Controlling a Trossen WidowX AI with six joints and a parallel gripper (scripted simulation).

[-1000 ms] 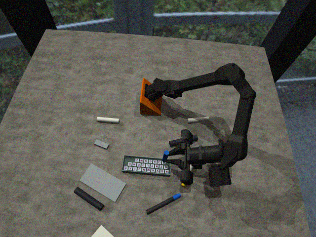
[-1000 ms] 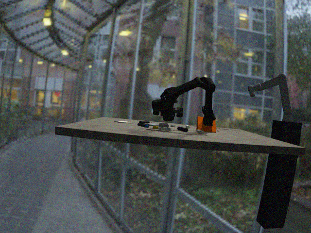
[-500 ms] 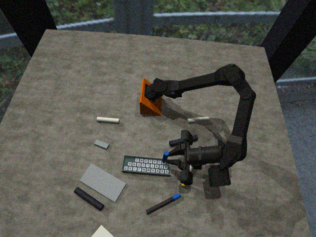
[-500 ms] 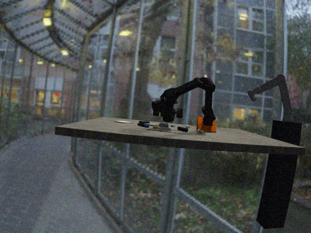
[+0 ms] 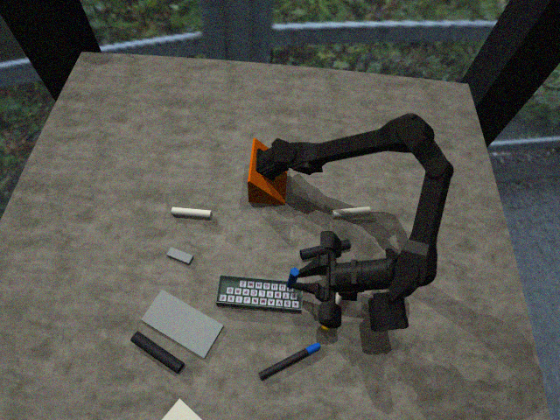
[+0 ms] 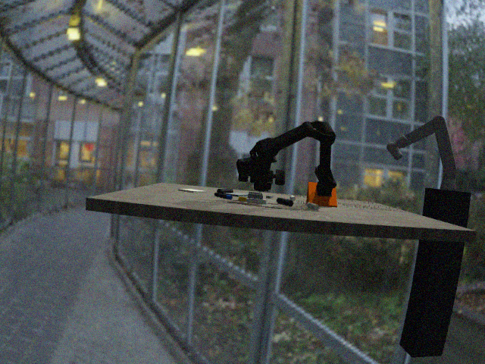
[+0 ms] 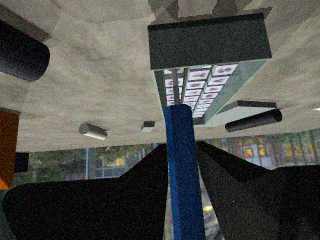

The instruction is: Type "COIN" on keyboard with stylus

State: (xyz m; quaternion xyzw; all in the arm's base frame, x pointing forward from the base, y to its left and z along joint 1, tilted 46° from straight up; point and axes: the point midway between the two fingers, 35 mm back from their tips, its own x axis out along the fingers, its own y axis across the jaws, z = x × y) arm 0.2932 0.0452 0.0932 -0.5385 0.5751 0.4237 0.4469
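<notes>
Now: gripper tip 10 cm to the right of the yellow-tipped marker, 6 cm above it and 4 cm short of it. From my gripper tip the other things lie so: stylus tip: 5 cm below; blue-capped pen: 14 cm ahead, 6 cm below, 3 cm to the left; blue stylus: 1 cm below.
</notes>
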